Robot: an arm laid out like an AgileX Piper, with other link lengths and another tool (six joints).
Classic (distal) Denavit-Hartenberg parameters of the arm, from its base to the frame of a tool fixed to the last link. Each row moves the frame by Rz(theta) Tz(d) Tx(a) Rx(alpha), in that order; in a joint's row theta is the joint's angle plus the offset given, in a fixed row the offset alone. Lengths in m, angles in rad.
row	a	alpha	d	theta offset
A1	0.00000	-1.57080	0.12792	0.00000
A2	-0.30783	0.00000	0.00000	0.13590
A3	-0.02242	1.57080	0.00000	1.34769
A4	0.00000	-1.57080	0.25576	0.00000
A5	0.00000	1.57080	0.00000	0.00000
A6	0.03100	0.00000	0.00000	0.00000
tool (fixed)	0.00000	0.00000	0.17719	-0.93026
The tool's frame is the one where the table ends.
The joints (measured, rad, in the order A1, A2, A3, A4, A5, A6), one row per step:
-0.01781, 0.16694, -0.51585, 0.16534, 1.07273, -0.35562
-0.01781, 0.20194, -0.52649, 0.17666, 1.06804, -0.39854
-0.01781, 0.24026, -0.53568, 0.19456, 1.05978, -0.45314
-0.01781, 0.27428, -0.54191, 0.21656, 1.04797, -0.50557
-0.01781, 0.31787, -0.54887, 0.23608, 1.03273, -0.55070
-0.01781, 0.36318, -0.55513, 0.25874, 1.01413, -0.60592
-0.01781, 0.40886, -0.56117, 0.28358, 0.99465, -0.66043
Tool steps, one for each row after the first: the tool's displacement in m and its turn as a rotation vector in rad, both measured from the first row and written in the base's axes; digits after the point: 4 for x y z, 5 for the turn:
0.0042, 0.0005, 0.0027, -0.02315, 0.01374, 0.02928
0.0095, 0.0018, 0.0052, -0.04850, 0.02632, 0.06778
0.0150, 0.0037, 0.0072, -0.06750, 0.03329, 0.10567
0.0221, 0.0053, 0.0090, -0.08162, 0.04628, 0.13736
0.0301, 0.0071, 0.0106, -0.09957, 0.05576, 0.17489
0.0385, 0.0091, 0.0119, -0.11398, 0.06398, 0.21158

